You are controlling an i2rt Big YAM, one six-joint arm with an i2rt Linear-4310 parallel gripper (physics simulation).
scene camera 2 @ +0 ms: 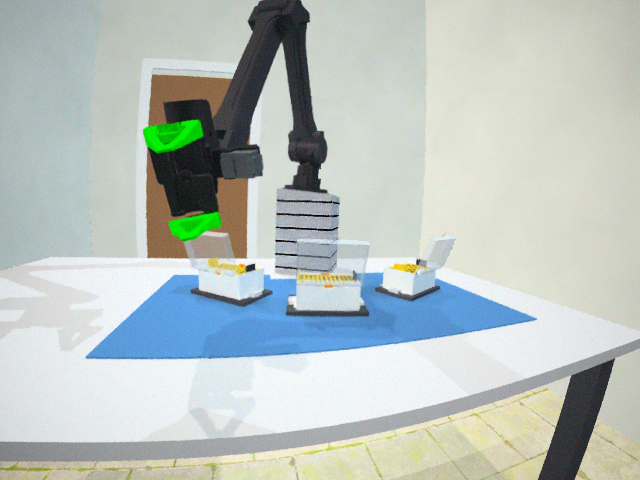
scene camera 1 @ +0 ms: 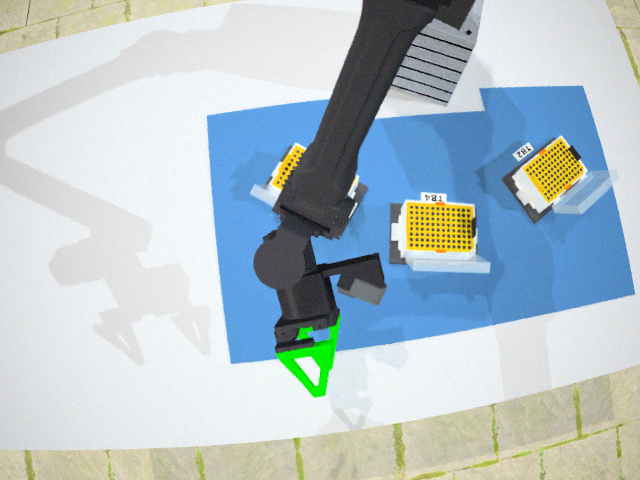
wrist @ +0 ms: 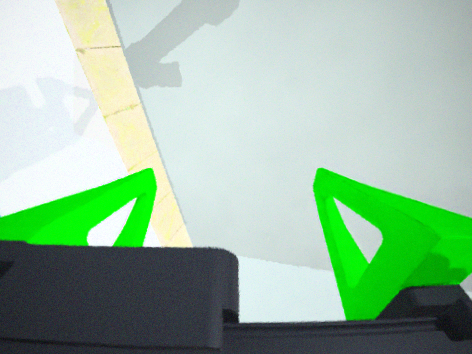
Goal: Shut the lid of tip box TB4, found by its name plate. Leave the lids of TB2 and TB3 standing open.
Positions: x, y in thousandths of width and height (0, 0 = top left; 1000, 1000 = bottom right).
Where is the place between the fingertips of my gripper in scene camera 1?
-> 505, 797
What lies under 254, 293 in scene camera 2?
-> My gripper.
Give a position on a blue mat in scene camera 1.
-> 880, 545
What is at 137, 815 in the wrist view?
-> My gripper.
